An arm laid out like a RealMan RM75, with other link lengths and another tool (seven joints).
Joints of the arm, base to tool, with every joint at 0 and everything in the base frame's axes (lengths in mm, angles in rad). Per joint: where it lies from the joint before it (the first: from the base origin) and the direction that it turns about. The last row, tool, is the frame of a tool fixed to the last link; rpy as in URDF.
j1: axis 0 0 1 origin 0 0 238.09
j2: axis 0 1 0 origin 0 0 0
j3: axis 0 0 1 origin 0 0 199.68
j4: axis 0 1 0 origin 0 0 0
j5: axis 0 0 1 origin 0 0 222.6
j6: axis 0 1 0 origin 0 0 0
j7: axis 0 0 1 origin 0 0 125.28
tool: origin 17 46 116 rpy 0.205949 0 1.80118
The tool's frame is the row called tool.
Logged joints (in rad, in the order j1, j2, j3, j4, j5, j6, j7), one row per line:
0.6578, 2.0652, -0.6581, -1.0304, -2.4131, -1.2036, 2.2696
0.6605, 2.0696, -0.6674, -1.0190, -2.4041, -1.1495, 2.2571
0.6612, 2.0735, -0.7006, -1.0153, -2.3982, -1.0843, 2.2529
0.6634, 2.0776, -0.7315, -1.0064, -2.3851, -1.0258, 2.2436
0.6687, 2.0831, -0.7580, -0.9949, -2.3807, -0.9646, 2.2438
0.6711, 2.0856, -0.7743, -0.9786, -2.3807, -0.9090, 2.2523
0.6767, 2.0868, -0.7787, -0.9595, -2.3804, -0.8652, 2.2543
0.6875, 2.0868, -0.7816, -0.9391, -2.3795, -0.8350, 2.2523
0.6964, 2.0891, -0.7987, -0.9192, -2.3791, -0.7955, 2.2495
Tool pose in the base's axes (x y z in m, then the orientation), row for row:
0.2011, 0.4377, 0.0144, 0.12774, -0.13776, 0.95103, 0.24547
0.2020, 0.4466, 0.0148, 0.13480, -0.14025, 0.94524, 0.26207
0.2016, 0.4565, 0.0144, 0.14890, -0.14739, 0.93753, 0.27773
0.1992, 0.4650, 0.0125, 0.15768, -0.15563, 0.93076, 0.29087
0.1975, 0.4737, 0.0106, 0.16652, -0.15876, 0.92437, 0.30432
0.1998, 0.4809, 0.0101, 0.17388, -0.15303, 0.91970, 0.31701
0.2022, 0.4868, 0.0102, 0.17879, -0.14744, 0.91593, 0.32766
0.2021, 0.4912, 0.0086, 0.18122, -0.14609, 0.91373, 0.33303
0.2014, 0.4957, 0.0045, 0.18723, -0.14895, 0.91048, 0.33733
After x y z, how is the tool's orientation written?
As a quaternion, w x y z.
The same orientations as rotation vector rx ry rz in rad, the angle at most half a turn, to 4 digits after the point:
-0.4008, 2.7668, 0.7141
-0.4064, 2.7389, 0.7594
-0.4237, 2.6952, 0.7984
-0.4452, 2.6626, 0.8321
-0.4519, 2.6314, 0.8663
-0.4339, 2.6076, 0.8988
-0.4169, 2.5899, 0.9265
-0.4125, 2.5803, 0.9404
-0.4192, 2.5627, 0.9495

